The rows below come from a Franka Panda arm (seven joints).
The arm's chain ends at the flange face. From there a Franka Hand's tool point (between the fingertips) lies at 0.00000 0.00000 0.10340 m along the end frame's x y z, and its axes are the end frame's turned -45 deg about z.
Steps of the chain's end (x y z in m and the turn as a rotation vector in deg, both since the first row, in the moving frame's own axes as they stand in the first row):
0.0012 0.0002 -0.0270 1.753 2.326 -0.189
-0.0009 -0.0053 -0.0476 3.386 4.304 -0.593
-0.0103 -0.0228 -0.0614 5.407 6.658 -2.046
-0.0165 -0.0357 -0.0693 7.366 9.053 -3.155
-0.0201 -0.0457 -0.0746 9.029 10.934 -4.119
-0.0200 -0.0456 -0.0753 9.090 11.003 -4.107
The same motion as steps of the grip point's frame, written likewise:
0.0059 0.0017 -0.0271 -0.405 2.884 -0.189
0.0129 -0.0033 -0.0481 -0.649 5.438 -0.593
0.0242 -0.0221 -0.0626 -0.885 8.531 -2.046
0.0344 -0.0353 -0.0714 -1.193 11.610 -3.155
0.0434 -0.0450 -0.0777 -1.347 14.116 -4.119
0.0435 -0.0449 -0.0785 -1.353 14.208 -4.107

